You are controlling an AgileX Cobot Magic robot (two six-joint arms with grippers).
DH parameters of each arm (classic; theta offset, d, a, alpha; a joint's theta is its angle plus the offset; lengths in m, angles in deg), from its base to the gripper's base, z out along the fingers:
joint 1: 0 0.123 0 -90
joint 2: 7.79 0 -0.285 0
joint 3: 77.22 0 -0.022 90
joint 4: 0 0.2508 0 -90
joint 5: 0 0 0.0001 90
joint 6: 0 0.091 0 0
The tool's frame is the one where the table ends.
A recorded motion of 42 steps. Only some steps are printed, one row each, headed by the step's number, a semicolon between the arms.
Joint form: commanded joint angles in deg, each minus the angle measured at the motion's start. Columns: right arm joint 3, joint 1, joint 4, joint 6, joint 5, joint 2; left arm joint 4, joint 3, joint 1, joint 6, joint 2, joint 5.
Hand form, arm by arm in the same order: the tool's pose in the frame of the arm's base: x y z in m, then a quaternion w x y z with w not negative. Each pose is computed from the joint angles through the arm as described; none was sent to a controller.
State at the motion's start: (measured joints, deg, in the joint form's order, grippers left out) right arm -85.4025 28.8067 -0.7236 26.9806 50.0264 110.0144; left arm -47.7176 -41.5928 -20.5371 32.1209 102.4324 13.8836
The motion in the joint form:
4: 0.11 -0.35 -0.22 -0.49 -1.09 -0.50; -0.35 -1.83 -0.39 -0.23 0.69 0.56
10: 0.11 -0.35 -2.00 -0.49 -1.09 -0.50; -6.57 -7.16 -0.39 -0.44 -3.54 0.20
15: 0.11 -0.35 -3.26 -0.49 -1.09 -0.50; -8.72 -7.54 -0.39 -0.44 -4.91 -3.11
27: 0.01 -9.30 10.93 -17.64 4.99 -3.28; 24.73 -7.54 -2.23 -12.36 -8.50 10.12
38: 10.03 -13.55 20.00 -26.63 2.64 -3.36; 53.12 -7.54 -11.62 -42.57 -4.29 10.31
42: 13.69 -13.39 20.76 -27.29 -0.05 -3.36; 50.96 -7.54 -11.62 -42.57 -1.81 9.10
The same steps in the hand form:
4: 0.3597 0.1937 0.2299 0.17129 -0.02098 0.98166 0.08104; 0.2770 -0.1241 0.1165 0.18084 0.06856 0.96885 -0.15470
10: 0.3608 0.1918 0.2300 0.17744 -0.02878 0.98128 0.06910; 0.2993 -0.1338 0.1620 0.25605 0.02412 0.94516 -0.20132
15: 0.3615 0.1905 0.2301 0.18177 -0.03429 0.98087 0.06064; 0.3041 -0.1316 0.1733 0.29110 -0.00031 0.93543 -0.20058
27: 0.3674 0.1442 0.2477 0.13618 -0.04871 0.98245 0.11781; 0.2771 -0.1320 0.1789 0.21877 0.19804 0.94713 -0.12597
38: 0.3523 0.1209 0.2054 0.07465 -0.03978 0.98447 0.15384; 0.2623 -0.1608 0.1542 0.18572 0.22258 0.95608 -0.04334
42: 0.3447 0.1198 0.1903 0.06696 -0.03539 0.98537 0.15265; 0.2639 -0.1635 0.1414 0.17149 0.20846 0.96157 -0.05022

